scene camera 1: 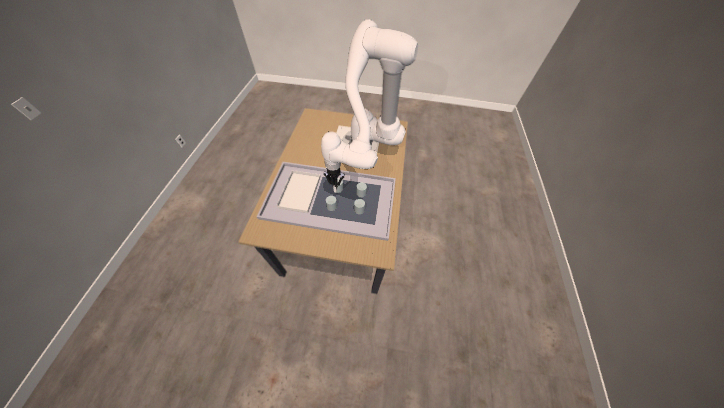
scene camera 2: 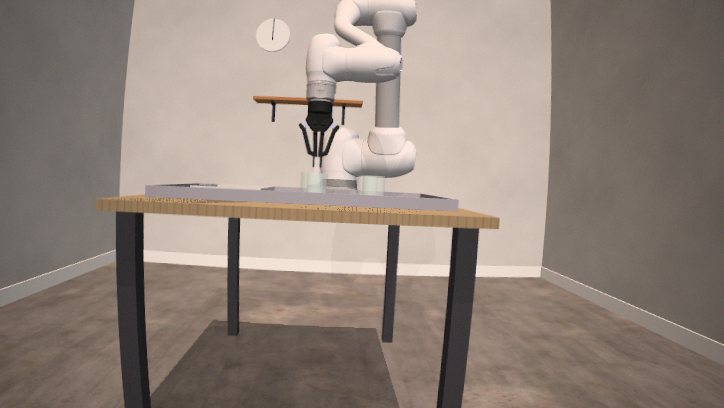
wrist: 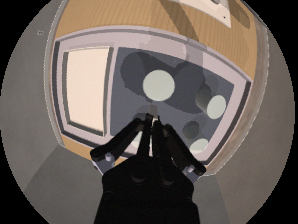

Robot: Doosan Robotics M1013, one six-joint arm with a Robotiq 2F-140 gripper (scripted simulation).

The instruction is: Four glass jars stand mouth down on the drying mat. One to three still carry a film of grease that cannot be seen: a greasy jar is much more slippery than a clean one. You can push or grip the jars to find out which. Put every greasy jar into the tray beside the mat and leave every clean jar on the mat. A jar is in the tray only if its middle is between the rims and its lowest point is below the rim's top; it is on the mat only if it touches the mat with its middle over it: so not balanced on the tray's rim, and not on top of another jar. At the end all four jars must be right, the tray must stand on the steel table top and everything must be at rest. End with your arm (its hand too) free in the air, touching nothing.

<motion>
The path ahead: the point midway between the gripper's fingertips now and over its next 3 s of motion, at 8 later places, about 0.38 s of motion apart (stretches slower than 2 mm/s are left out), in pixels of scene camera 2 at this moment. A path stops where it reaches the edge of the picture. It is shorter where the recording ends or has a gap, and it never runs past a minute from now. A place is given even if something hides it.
My gripper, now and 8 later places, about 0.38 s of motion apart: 316, 178; 321, 160; 338, 154; 364, 157; 369, 170; 368, 181; 368, 181; 368, 181; 368, 181
</motion>
